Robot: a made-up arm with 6 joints. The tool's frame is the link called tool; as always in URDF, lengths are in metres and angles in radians. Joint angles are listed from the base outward.
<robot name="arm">
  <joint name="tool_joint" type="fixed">
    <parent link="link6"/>
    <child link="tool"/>
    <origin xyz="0 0 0" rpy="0 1.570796 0"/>
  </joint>
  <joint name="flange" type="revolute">
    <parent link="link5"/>
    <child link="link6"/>
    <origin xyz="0 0 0.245" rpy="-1.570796 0 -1.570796"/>
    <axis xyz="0 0 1"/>
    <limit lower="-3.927" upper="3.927"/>
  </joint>
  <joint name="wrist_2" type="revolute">
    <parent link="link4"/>
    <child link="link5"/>
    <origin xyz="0 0 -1.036" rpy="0 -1.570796 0"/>
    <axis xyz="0 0 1"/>
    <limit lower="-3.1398" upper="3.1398"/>
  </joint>
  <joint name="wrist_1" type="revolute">
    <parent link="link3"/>
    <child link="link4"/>
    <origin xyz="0 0 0" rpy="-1.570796 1.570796 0"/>
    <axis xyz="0 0 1"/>
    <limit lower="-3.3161" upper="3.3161"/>
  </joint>
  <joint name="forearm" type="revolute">
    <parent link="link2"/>
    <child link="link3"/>
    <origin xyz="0 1.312 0" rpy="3.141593 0 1.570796"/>
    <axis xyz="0 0 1"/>
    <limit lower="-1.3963" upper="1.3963"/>
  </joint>
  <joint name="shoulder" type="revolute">
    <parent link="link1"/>
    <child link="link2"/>
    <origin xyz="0 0 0" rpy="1.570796 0 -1.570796"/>
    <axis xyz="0 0 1"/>
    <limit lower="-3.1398" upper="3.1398"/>
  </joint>
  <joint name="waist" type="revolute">
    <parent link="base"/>
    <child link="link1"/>
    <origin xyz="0 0 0.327" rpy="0 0 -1.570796"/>
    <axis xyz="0 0 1"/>
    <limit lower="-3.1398" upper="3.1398"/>
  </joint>
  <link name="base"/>
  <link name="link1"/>
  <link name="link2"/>
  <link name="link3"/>
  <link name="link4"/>
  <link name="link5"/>
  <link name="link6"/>
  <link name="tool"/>
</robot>
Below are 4 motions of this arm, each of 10 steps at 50 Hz.
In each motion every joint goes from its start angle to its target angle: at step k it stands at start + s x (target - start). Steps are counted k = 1, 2, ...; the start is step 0. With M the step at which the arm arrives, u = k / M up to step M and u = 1 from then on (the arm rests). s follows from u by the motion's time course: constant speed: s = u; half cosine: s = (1 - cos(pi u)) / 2; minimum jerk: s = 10 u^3 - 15 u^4 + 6 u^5.
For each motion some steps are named. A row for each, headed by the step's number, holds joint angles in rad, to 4 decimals.
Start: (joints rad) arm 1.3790 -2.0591 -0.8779 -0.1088 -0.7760 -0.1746
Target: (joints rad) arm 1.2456 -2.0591 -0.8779 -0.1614 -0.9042 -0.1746
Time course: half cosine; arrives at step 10
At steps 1, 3, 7, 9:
1: 1.3757 -2.0591 -0.8779 -0.1101 -0.7791 -0.1746
3: 1.3515 -2.0591 -0.8779 -0.1196 -0.8024 -0.1746
7: 1.2731 -2.0591 -0.8779 -0.1506 -0.8778 -0.1746
9: 1.2489 -2.0591 -0.8779 -0.1601 -0.9011 -0.1746

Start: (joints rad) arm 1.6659 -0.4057 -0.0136 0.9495 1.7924 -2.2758
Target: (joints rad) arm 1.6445 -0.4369 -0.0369 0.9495 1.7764 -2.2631
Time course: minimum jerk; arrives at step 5
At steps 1, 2, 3, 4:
1: 1.6647 -0.4075 -0.0149 0.9495 1.7915 -2.2751
2: 1.6591 -0.4156 -0.0210 0.9495 1.7873 -2.2718
3: 1.6513 -0.4270 -0.0295 0.9495 1.7815 -2.2671
4: 1.6457 -0.4351 -0.0356 0.9495 1.7773 -2.2638

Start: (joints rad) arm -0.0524 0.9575 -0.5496 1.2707 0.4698 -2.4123
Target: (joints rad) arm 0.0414 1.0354 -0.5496 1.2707 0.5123 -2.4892
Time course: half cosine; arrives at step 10
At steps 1, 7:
1: -0.0501 0.9594 -0.5496 1.2707 0.4708 -2.4142
7: 0.0221 1.0193 -0.5496 1.2707 0.5035 -2.4734

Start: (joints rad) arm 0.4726 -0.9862 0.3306 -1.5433 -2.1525 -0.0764
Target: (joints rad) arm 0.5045 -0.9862 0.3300 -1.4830 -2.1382 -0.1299
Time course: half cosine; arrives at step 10
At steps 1, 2, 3, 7, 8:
1: 0.4734 -0.9862 0.3306 -1.5418 -2.1522 -0.0777
2: 0.4756 -0.9862 0.3305 -1.5375 -2.1511 -0.0815
3: 0.4792 -0.9862 0.3305 -1.5309 -2.1496 -0.0874
7: 0.4979 -0.9862 0.3301 -1.4954 -2.1411 -0.1189
8: 0.5015 -0.9862 0.3301 -1.4888 -2.1396 -0.1248

